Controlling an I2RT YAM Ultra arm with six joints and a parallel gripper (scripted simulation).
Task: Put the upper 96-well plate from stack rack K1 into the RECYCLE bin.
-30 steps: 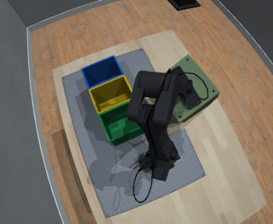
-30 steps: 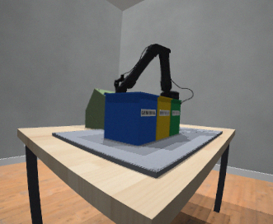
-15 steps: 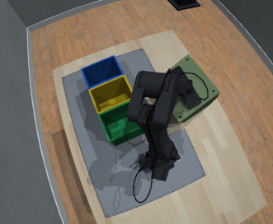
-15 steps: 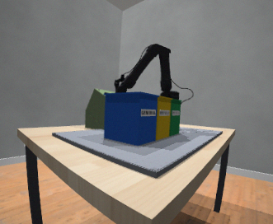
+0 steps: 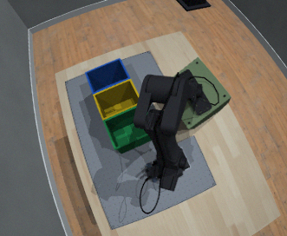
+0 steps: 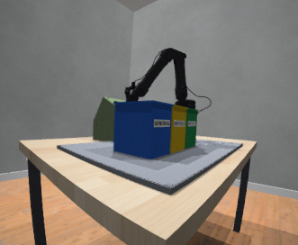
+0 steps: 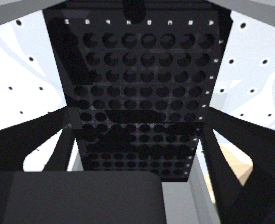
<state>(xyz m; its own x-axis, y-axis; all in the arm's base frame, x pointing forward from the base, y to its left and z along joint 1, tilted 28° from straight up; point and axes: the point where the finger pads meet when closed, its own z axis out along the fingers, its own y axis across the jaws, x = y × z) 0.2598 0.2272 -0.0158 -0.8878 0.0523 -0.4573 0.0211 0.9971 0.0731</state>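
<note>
The black 96-well plate is right at my hand. Also, from my hand: blue bin (460 mm to the right, 100 mm ahead, 50 mm above); yellow recycle bin (330 mm to the right, 90 mm ahead, 50 mm above); green bin (200 mm to the right, 90 mm ahead, 50 mm above).
</note>
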